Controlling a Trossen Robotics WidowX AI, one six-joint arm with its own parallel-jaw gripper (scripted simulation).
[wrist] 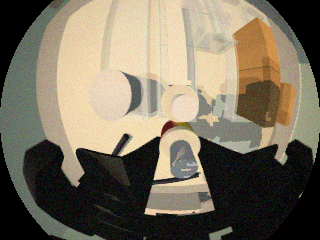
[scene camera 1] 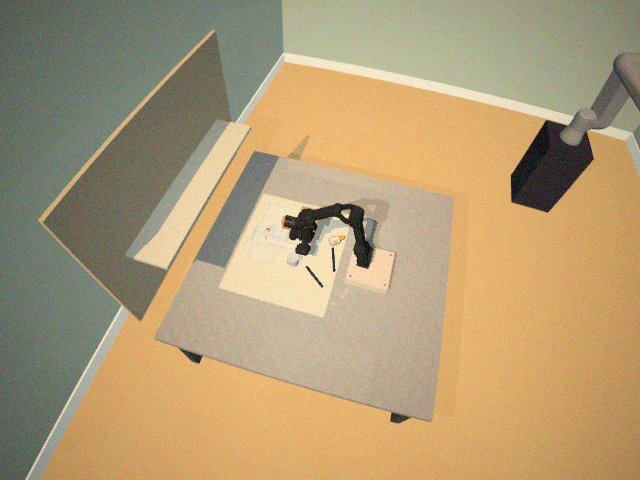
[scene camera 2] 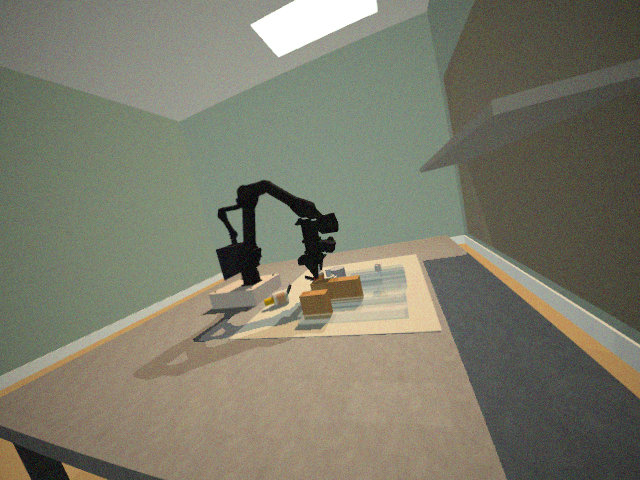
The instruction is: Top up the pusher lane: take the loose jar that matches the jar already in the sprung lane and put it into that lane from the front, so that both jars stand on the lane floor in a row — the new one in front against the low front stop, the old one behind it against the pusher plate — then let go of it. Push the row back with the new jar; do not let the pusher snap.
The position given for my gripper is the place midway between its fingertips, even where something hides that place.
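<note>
Here I see my gripper (scene camera 2: pixel 318 276), which is visible to me in the wrist view as well (wrist: pixel 178 140). I also see a cream jar (wrist: pixel 179 144), and there is another cream jar (wrist: pixel 180 103).
</note>
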